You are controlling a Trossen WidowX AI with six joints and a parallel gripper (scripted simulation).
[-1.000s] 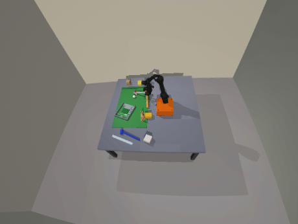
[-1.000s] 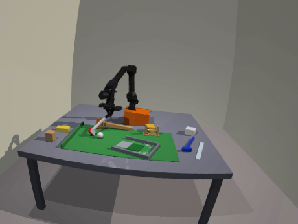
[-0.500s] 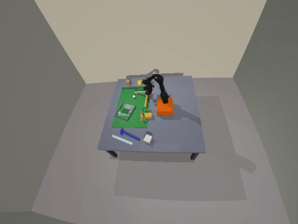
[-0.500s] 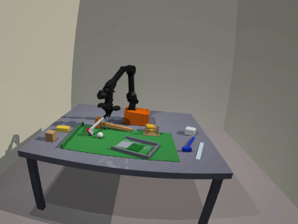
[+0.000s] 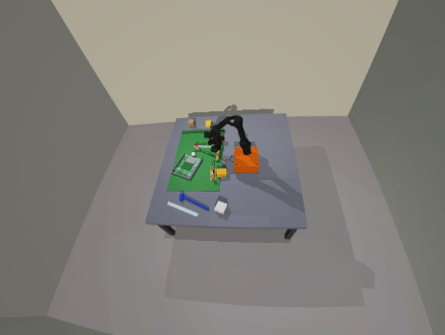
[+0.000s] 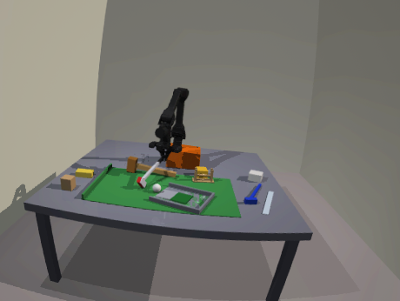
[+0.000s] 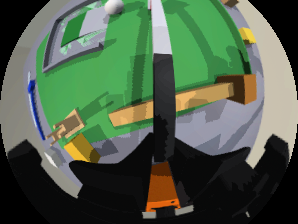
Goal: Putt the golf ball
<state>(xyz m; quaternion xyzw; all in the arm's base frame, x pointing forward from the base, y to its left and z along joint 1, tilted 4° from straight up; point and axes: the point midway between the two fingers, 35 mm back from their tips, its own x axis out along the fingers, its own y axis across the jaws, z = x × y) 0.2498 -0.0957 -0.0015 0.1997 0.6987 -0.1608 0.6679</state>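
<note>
Now: the red putter 130 mm ahead of my gripper tip, 70 mm to the right of it and 10 mm below it. Round my gripper tip: wooden rack (80 mm ahead, 220 mm to the left, 50 mm below); white golf ball (260 mm ahead, 50 mm to the right, 60 mm below); green mat (220 mm ahead, 10 mm to the right, 80 mm below).
</note>
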